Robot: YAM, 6 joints.
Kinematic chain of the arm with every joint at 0, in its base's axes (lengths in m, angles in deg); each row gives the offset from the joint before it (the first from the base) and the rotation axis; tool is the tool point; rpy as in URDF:
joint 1: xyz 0 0 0.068 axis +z
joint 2: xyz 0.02 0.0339 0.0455 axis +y
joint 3: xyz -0.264 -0.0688 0 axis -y
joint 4: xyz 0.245 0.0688 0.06 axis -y
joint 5: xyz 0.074 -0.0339 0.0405 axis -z
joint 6: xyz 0.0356 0 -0.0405 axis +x
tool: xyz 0 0 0 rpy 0 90 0
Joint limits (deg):
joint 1: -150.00..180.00
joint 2: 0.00..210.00
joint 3: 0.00..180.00
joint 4: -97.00..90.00
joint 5: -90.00..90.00
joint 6: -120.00..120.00
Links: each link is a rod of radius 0.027 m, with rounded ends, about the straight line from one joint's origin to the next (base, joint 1, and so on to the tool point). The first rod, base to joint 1, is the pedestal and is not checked.
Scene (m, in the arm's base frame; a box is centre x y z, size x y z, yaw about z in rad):
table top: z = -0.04
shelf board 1: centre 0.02 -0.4 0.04 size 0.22 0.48 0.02 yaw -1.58
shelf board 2: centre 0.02 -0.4 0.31 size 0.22 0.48 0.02 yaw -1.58
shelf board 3: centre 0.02 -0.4 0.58 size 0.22 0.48 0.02 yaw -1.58
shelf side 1: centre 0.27 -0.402 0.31 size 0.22 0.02 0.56 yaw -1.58
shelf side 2: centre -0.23 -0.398 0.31 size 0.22 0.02 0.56 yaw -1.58
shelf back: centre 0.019 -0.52 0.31 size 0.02 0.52 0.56 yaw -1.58
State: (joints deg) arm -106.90 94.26 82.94 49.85 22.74 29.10
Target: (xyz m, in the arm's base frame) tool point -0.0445 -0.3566 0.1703
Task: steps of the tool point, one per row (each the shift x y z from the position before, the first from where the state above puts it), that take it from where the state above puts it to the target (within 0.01 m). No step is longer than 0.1 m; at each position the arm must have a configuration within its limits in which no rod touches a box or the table.
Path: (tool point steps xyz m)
1: -0.0058 0.0566 0.0085
2: 0.0009 0.0551 -0.0001
3: 0.0063 0.0517 -0.0085
4: 0.0107 -0.0263 -0.0712
5: 0.0193 -0.0106 -0.0734
6: 0.0239 0.0068 -0.0719
7: 0.0239 0.0243 -0.0672
8: -0.0019 -0.0514 0.0119
9: -0.0006 -0.0539 0.0001
10: 0.0010 -0.0539 -0.0120

